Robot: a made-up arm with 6 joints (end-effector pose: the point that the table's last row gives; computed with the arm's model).
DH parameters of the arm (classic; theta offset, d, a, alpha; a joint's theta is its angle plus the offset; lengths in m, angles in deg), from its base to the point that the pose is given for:
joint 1: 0 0.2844 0 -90
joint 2: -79.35 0 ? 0
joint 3: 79.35 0 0.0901 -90
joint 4: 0 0.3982 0 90
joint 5: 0 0 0.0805 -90
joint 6: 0 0.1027 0 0
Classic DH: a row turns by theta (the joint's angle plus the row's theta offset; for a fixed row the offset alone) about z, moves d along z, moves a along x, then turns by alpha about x.
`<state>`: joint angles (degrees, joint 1 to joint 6).
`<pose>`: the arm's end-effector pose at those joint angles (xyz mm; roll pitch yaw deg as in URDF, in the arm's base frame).
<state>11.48 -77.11 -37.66 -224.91 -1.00 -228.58</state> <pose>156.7 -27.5 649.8 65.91 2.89 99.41</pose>
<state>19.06 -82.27 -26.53 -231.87 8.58 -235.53</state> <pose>173.3 6.4 597.5 64.69 18.30 107.99</pose>
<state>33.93 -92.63 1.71 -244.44 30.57 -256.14</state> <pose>183.4 104.8 420.0 67.70 52.07 134.16</pose>
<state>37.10 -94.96 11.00 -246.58 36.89 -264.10</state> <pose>175.4 129.5 348.9 71.99 60.31 145.21</pose>
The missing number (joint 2, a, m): 0.3186
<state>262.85 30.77 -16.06 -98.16 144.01 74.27</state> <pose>-151.0 -205.9 145.4 33.66 23.82 -102.20</pose>
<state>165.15 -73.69 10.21 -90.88 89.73 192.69</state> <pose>-153.3 146.5 296.9 -89.31 -13.83 -14.38</pose>
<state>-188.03 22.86 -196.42 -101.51 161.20 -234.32</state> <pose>-85.4 120.2 887.5 -159.91 6.31 -53.05</pose>
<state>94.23 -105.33 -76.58 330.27 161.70 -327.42</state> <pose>77.7 -319.3 584.3 -168.12 -16.18 30.07</pose>
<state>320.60 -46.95 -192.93 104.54 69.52 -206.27</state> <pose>-486.1 484.5 704.2 -91.61 6.84 -14.71</pose>
